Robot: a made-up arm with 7 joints.
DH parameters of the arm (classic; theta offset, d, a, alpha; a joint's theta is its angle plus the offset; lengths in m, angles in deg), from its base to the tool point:
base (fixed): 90 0.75 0.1 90
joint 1: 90 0.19 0.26 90
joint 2: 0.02 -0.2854 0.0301 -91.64
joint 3: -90 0.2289 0.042 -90.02
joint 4: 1.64 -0.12 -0.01 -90
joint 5: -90 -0.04 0.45 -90
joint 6: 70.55 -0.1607 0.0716 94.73
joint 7: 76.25 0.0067 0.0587 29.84
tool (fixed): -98.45 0.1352 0 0
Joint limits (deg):
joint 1: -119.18..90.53
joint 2: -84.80..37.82
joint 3: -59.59..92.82
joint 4: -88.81..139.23
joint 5: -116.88..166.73
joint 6: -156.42..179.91
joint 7: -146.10..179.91
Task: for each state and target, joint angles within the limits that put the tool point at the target. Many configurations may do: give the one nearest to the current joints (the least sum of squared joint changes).
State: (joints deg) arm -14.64 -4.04 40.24 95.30 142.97 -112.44 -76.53
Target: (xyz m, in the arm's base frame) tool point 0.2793 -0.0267 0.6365
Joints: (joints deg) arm -18.81 -26.44 46.64 101.94 157.65 -119.51 -75.21
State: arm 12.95 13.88 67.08 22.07 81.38 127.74 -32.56
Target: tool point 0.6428 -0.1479 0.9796
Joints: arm 19.46 37.82 52.83 4.09 88.39 121.66 -27.49
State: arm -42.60 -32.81 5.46 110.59 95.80 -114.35 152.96
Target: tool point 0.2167 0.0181 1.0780
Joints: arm -61.65 -49.08 17.50 105.64 118.54 -120.55 145.08
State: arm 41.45 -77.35 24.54 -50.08 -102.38 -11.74 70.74
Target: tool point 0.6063 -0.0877 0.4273
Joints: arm 53.58 -72.65 27.97 -51.29 -111.48 -11.32 69.23
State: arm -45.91 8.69 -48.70 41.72 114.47 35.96 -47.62
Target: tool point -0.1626 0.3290 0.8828
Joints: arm -53.80 37.82 -33.56 72.28 101.89 18.30 -52.24
